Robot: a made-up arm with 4 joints.
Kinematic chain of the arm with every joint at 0, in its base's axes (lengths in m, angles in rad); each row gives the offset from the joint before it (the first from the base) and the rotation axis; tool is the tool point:
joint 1: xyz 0 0 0.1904 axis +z
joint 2: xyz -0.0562 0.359 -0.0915 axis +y
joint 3: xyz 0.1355 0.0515 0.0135 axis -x
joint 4: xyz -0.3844 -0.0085 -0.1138 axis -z
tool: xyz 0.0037 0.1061 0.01
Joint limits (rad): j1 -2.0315..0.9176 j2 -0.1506..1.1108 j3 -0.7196..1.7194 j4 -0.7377..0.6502
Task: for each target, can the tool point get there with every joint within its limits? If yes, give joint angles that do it. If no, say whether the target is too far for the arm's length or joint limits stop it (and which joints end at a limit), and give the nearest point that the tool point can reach.
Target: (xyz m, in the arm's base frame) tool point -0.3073 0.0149 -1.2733
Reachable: no: too far | nearest point -0.4896 0.0237 -0.0661 | short by 1.221 m
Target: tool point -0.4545 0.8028 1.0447
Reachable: no: too far | nearest point -0.2828 0.4996 0.3760 | short by 0.754 m
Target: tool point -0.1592 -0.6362 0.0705
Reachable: no: joint limits stop it (at a limit: joint 1, joint 3, joint 4) | nearest point -0.4646 -0.1182 0.0823 | short by 0.601 m
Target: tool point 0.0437 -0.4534 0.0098
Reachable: no: joint limits stop it (at a limit: joint 1, joint 3) | nearest point -0.4264 -0.0740 0.0148 | short by 0.604 m
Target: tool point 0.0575 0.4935 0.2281
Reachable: yes | joints -0.9069 0.7324 1.1421 -0.6170
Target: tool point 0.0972 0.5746 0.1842
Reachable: yes | joints -0.6911 0.7258 0.0207 0.1202
